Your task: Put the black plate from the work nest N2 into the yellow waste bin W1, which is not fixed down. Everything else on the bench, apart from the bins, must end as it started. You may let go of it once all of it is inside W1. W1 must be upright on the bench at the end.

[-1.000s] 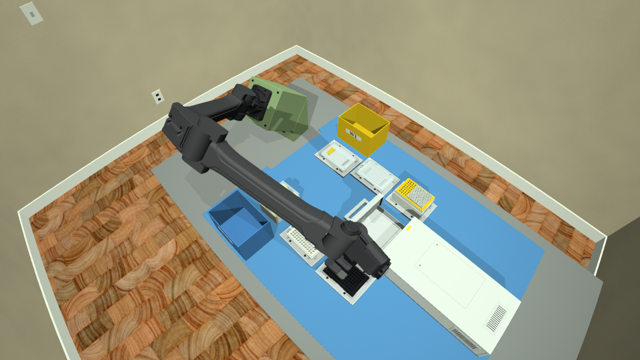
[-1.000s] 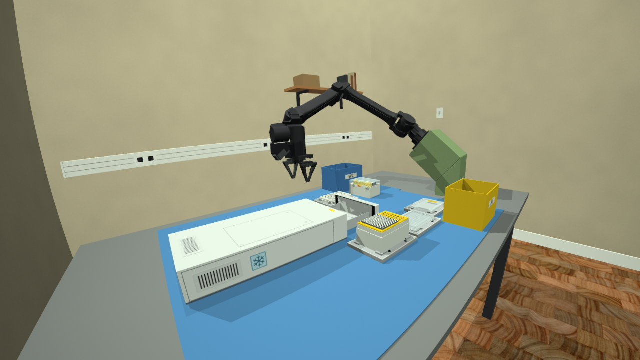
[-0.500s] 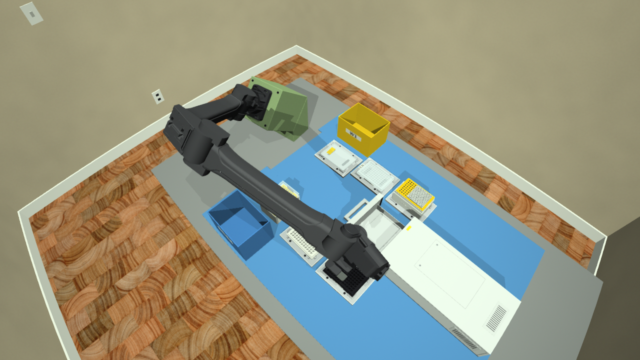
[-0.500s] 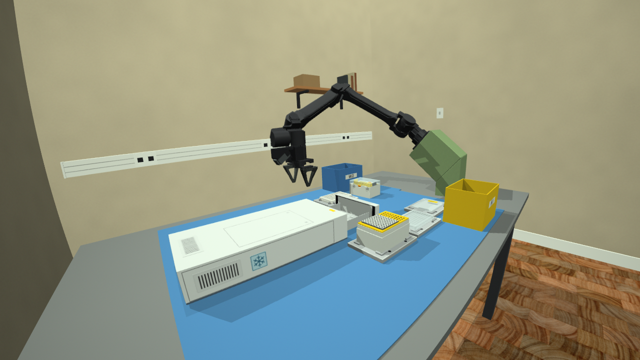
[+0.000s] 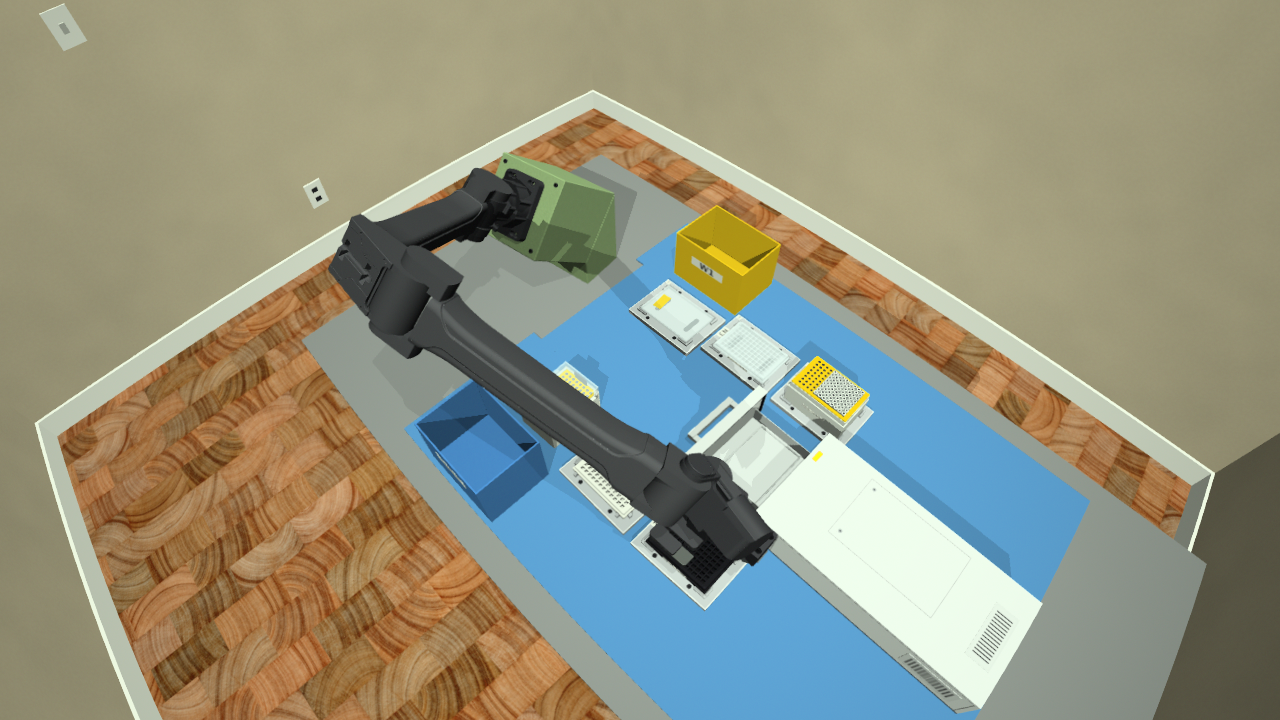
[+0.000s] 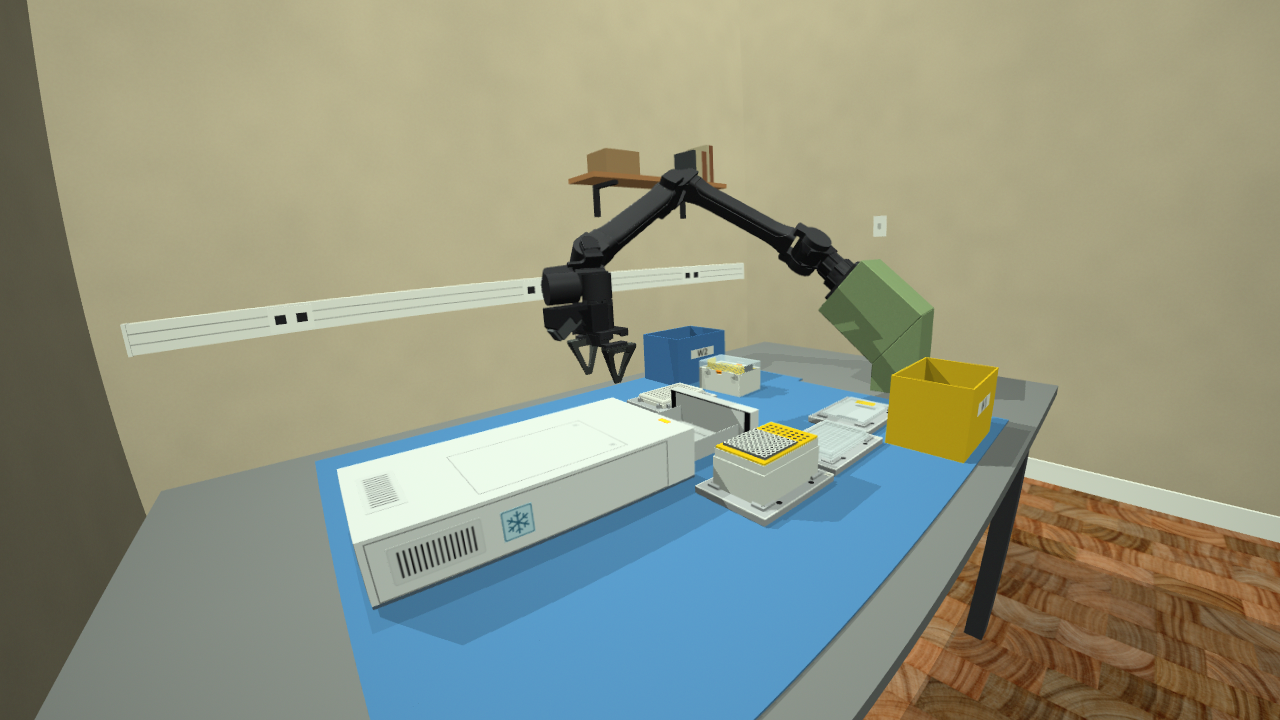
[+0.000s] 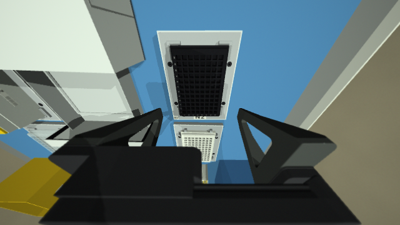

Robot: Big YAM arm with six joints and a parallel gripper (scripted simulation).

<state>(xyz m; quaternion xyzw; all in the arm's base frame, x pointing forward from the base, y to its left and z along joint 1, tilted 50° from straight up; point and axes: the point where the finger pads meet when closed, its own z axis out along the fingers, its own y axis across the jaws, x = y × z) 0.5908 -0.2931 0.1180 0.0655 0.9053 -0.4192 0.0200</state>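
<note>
Now: the black plate 8 cm below my hand. From my hand the other things lie so: drawer: 4 cm ahead, 19 cm to the left, 6 cm below; white well plate: 18 cm behind, 3 cm to the left, 8 cm below; work nest N2: 10 cm below.
</note>
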